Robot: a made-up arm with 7 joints.
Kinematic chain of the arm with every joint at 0, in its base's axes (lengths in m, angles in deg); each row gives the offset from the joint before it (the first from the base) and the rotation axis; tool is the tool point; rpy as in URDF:
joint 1: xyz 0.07 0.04 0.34 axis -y
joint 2: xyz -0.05 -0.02 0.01 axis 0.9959 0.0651 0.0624
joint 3: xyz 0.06 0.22 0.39 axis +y
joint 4: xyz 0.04 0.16 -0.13 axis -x
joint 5: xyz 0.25 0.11 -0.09 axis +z
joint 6: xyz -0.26 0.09 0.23 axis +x
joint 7: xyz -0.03 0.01 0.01 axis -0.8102 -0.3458 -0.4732
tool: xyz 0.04 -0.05 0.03 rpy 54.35 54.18 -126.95
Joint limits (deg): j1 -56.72..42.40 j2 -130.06..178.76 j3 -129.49..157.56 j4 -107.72..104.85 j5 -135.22..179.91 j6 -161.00..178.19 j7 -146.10..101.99
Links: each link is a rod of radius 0.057 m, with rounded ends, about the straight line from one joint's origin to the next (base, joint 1, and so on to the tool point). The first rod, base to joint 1, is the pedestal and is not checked.
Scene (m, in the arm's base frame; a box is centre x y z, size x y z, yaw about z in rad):
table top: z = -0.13
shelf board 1: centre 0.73 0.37 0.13 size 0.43 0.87 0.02 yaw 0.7
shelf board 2: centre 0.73 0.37 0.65 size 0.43 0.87 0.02 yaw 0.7
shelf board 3: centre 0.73 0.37 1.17 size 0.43 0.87 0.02 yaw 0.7
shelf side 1: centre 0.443 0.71 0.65 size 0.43 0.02 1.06 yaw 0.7
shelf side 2: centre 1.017 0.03 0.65 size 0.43 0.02 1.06 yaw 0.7
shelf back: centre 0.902 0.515 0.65 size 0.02 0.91 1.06 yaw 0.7
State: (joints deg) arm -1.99 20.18 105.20 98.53 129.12 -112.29 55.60
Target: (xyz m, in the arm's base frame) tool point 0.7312 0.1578 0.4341
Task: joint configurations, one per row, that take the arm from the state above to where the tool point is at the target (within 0.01 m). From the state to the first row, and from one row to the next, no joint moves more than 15 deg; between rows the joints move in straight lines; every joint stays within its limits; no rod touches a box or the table.
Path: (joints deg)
1: -7.16 23.74 93.85 89.10 133.29 -110.96 63.27
2: -12.32 27.30 82.50 79.66 137.46 -109.63 70.94
3: -17.49 30.86 71.15 70.23 141.63 -108.30 78.61
4: -22.65 34.43 59.80 60.80 145.80 -106.97 86.28
5: -31.32 41.31 51.51 71.33 142.35 -105.87 76.46
6: -39.98 48.19 43.22 81.86 138.91 -104.77 66.65
7: -48.64 55.07 34.92 92.39 135.47 -103.68 56.84

